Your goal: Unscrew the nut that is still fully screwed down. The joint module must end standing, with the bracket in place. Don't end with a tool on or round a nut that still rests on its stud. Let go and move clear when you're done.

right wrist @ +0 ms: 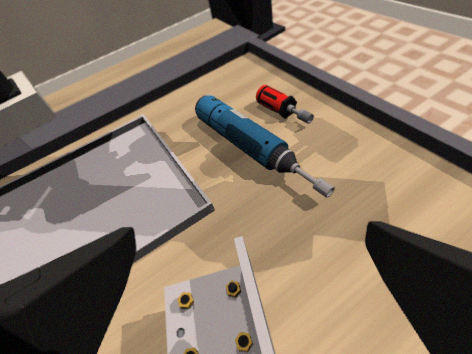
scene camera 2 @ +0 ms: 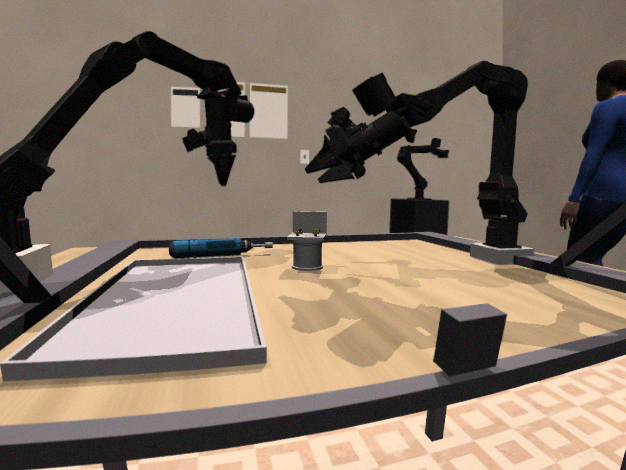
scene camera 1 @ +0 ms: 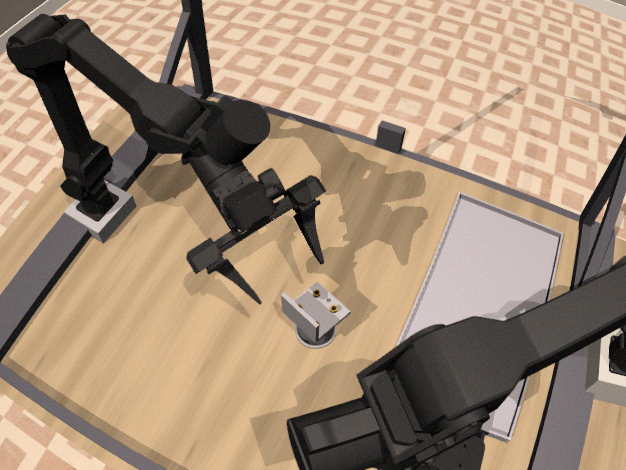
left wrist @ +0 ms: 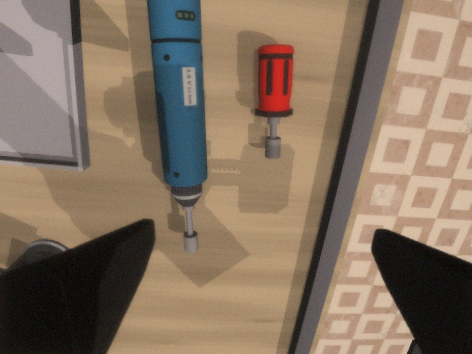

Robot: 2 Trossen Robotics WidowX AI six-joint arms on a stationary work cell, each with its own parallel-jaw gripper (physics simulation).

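Frame: origin at the left arm's base, x back, y right, z up, level; millimetres.
Where they show: left gripper, between the fingertips: (right wrist: 284, 4) (scene camera 2: 222, 185) (scene camera 1: 374, 467) (left wrist: 264, 234); right gripper, between the fingertips: (right wrist: 251, 235) (scene camera 2: 312, 176) (scene camera 1: 291, 283); right arm's base, origin of its link: (scene camera 2: 501, 245) (scene camera 1: 97, 203).
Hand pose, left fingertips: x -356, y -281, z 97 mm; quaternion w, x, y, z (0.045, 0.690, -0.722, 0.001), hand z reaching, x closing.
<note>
After its pixels a point has its place.
The joint module (scene camera 1: 314, 339) (scene camera 2: 306, 254) stands upright. The bracket (scene camera 1: 301, 316) {x -507, y -94, z 34 mm} (scene camera 2: 309, 221) {x -510, y -85, z 21 mm} (right wrist: 220, 310) {x -494, y -67, z -3 mm} sits on top, with several brass nuts on dark studs, one nut (right wrist: 233, 288) {x -491, y -84, z 5 mm} near its upright wall. I cannot tell which nut is fully down. A blue power driver (scene camera 2: 207, 247) {x -312, y -210, z -44 mm} (left wrist: 181, 120) {x -331, y -232, z -29 mm} (right wrist: 245, 134) {x -344, y -218, z -31 mm} and a red nut driver (left wrist: 275, 80) {x -302, y -308, z -40 mm} (right wrist: 271, 99) {x -307, y -300, z -44 mm} lie on the table, both with sockets. My left gripper (scene camera 2: 223, 183) {x -356, y -281, z 97 mm} (left wrist: 264, 234) {x -356, y -281, z 97 mm} is open, empty, above the table beyond the drivers' sockets. My right gripper (scene camera 1: 291, 283) {x -520, y -93, z 113 mm} (scene camera 2: 314, 176) {x -520, y -93, z 113 mm} (right wrist: 251, 235) {x -520, y -93, z 113 mm} is open, empty, high above near the module.
A shallow grey tray (scene camera 1: 490, 252) {x -251, y 177, z -65 mm} (scene camera 2: 166, 323) {x -241, y 173, z -65 mm} (left wrist: 35, 105) {x -320, y -93, z -65 mm} (right wrist: 105, 205) {x -273, y -35, z -65 mm} lies beside the module and the blue driver. The dark table frame (scene camera 1: 303, 120) (left wrist: 345, 150) edges the table. A dark block (scene camera 1: 390, 136) {x -485, y 354, z -26 mm} (scene camera 2: 470, 338) {x -475, y 376, z -31 mm} stands on the frame. The left arm covers the drivers in scene camera 1.
</note>
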